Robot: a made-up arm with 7 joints.
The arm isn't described. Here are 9 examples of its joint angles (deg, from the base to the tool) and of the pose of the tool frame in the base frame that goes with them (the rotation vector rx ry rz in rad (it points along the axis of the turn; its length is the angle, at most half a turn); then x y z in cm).
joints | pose
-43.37 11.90 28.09 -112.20 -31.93 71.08 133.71 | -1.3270 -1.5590 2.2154 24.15 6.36 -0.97
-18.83 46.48 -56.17 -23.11 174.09 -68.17 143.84 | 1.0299 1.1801 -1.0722 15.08 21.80 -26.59
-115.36 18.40 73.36 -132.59 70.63 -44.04 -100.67 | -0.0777 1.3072 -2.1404 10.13 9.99 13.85
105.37 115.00 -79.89 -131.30 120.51 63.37 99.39 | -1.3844 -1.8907 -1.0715 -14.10 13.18 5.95
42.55 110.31 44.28 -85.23 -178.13 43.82 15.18 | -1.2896 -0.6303 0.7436 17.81 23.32 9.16
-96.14 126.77 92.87 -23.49 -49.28 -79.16 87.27 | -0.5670 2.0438 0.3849 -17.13 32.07 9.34
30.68 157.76 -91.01 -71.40 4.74 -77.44 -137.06 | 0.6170 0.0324 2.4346 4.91 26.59 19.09
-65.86 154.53 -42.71 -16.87 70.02 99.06 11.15 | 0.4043 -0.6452 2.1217 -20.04 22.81 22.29
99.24 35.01 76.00 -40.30 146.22 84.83 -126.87 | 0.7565 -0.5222 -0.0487 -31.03 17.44 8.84
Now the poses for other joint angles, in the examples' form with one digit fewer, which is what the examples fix.
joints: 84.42 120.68 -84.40 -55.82 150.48 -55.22 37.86
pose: 1.429 -0.500 0.252 -7.8 32.9 9.7
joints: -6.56 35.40 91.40 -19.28 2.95 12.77 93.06
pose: 0.254 1.068 -2.817 3.8 26.2 -26.7
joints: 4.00 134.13 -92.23 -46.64 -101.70 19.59 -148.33
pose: 1.378 -0.396 0.008 -0.3 33.0 14.7
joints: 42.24 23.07 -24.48 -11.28 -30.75 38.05 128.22
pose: 1.316 0.289 1.098 -22.8 10.7 -28.0
